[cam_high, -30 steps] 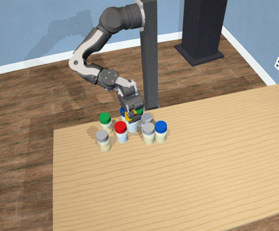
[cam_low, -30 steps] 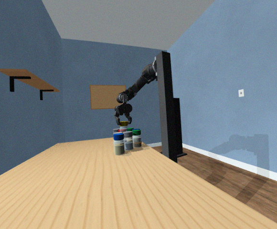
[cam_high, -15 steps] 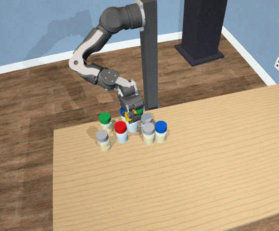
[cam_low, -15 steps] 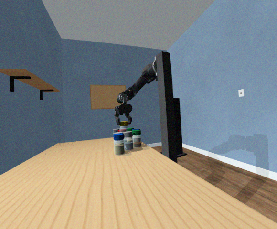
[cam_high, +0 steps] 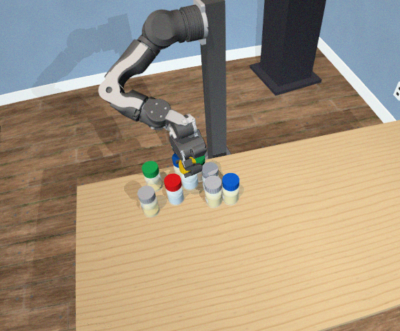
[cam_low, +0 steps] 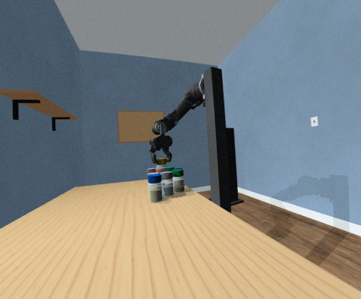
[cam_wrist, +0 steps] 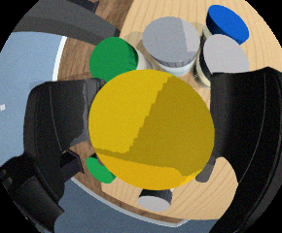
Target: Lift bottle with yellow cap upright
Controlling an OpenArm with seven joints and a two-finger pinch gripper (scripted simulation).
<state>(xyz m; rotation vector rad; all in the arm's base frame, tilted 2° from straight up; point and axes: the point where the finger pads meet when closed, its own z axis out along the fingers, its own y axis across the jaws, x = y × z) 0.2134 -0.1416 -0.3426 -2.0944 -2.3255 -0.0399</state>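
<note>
The yellow-capped bottle is 40 mm below my hand. Round my hand: green-capped bottle (90 mm behind, 110 mm to the right, 100 mm below); grey-capped bottle (10 mm ahead, 150 mm to the right, 100 mm below).
</note>
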